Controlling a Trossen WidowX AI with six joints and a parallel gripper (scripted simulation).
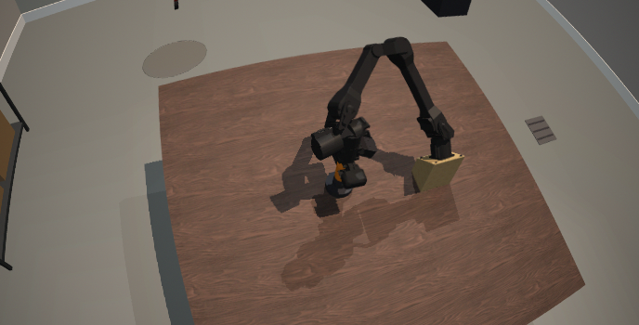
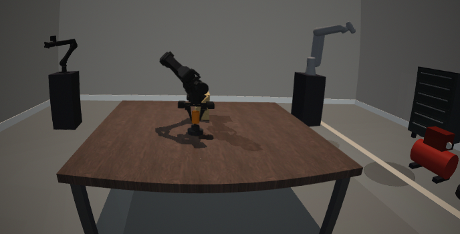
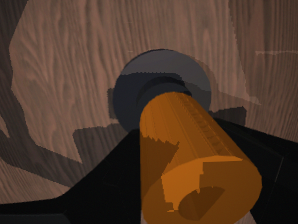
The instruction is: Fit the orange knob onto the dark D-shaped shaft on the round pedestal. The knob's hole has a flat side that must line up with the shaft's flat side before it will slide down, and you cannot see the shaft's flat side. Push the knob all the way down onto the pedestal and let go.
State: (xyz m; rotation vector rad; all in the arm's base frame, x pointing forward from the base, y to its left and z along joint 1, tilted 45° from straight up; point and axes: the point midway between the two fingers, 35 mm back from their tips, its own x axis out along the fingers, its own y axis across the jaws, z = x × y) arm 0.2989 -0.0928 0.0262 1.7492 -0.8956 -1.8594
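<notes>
Right now the orange knob is 2 cm above my gripper tip. The rest, counted from my gripper tip: dark round pedestal (4 cm below).
</notes>
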